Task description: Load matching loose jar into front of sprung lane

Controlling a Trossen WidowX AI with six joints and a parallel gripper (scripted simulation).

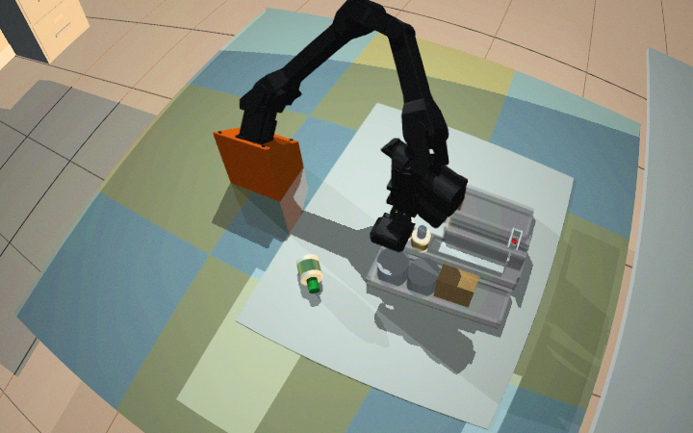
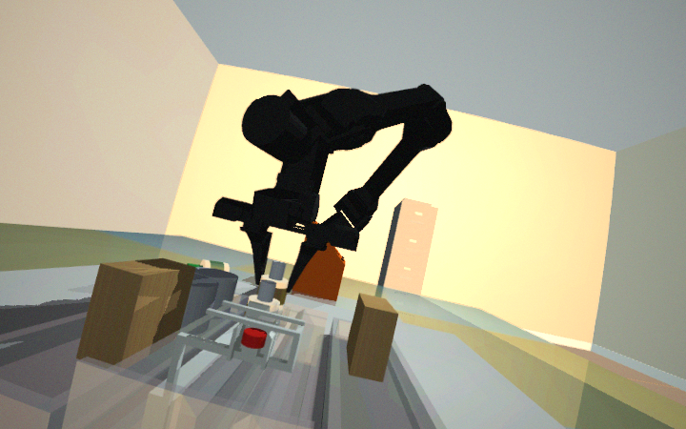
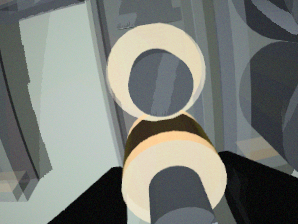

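Now: the sprung lane 140 mm ahead of my gripper tip, 30 mm below it and 10 mm to the left of it. The rest, counted from my gripper tip: red marker (220 mm ahead, 20 mm to the left, 20 mm above).
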